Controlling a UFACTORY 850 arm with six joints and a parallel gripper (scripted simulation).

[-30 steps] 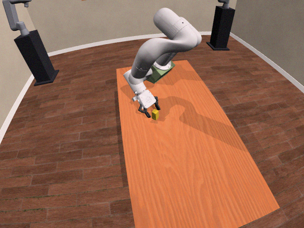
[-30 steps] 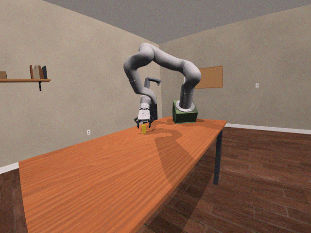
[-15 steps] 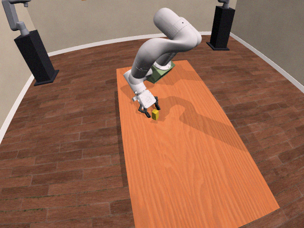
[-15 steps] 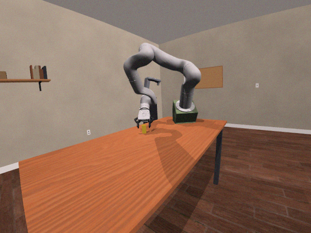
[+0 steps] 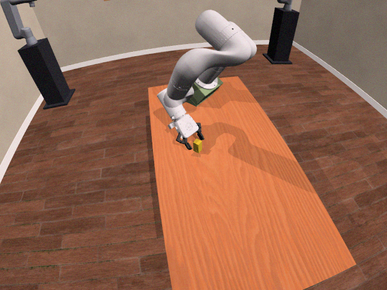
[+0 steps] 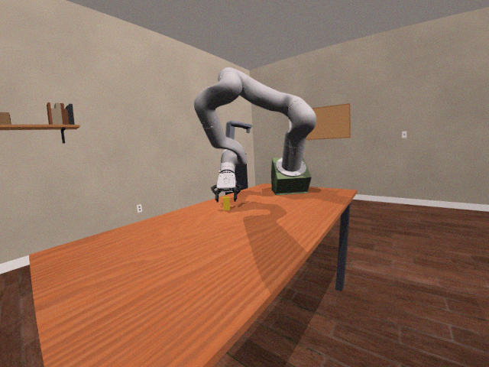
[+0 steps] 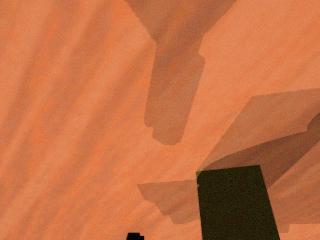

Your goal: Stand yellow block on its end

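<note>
Now: the yellow block 20 mm below my hand, 10 mm to the left of it and 10 mm ahead of it.
</note>
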